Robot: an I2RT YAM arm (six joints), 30 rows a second.
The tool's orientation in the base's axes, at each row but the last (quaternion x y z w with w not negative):
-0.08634, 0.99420, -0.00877, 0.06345
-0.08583, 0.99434, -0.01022, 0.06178
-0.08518, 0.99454, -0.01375, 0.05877
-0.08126, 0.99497, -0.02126, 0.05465
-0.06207, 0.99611, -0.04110, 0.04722
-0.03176, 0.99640, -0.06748, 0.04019
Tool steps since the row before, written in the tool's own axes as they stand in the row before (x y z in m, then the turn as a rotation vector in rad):
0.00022, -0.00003, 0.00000, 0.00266, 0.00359, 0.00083
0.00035, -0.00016, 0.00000, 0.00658, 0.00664, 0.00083
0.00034, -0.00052, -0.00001, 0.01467, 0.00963, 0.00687
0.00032, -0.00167, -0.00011, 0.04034, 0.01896, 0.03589
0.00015, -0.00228, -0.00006, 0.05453, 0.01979, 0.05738
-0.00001, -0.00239, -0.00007, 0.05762, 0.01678, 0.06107
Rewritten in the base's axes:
-0.00021, -0.00007, -0.00003, -0.00311, 0.00307, -0.00126
-0.00032, -0.00022, -0.00004, -0.00745, 0.00540, -0.00183
-0.00025, -0.00057, -0.00001, -0.01515, 0.00686, -0.00886
-0.00006, -0.00170, 0.00016, -0.03856, 0.01088, -0.04086
0.00012, -0.00227, 0.00025, -0.05055, 0.00825, -0.06352
0.00014, -0.00235, 0.00040, -0.05314, 0.00458, -0.06698

